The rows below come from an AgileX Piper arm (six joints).
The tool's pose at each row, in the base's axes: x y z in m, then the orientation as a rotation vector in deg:
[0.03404, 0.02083, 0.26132, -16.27, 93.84, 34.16]
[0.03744, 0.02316, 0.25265, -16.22, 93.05, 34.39]
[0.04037, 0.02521, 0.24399, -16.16, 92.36, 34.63]
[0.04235, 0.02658, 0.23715, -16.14, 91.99, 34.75]
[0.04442, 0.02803, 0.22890, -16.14, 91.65, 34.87]
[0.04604, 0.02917, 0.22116, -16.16, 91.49, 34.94]
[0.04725, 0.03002, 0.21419, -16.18, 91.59, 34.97]
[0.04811, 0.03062, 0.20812, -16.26, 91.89, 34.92]
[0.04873, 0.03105, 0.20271, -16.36, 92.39, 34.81]
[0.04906, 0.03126, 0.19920, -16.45, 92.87, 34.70]
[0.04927, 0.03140, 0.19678, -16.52, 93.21, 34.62]
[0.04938, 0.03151, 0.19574, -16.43, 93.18, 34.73]
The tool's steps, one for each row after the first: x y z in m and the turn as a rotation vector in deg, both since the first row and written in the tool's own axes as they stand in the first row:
[0.00825, -0.00166, 0.00461, -0.25, -0.75, -0.03]
[0.01653, -0.00332, 0.00868, -0.49, -1.41, -0.01]
[0.02308, -0.00466, 0.01148, -0.61, -1.75, -0.02]
[0.03101, -0.00629, 0.01447, -0.75, -2.07, -0.03]
[0.03846, -0.00784, 0.01690, -0.83, -2.21, -0.04]
[0.04519, -0.00926, 0.01877, -0.85, -2.11, -0.01]
[0.05106, -0.01051, 0.02017, -0.81, -1.81, -0.01]
[0.05630, -0.01163, 0.02124, -0.71, -1.31, -0.02]
[0.05969, -0.01238, 0.02183, -0.61, -0.84, -0.02]
[0.06204, -0.01290, 0.02222, -0.54, -0.50, -0.03]
[0.06305, -0.01309, 0.02243, -0.57, -0.55, 0.09]

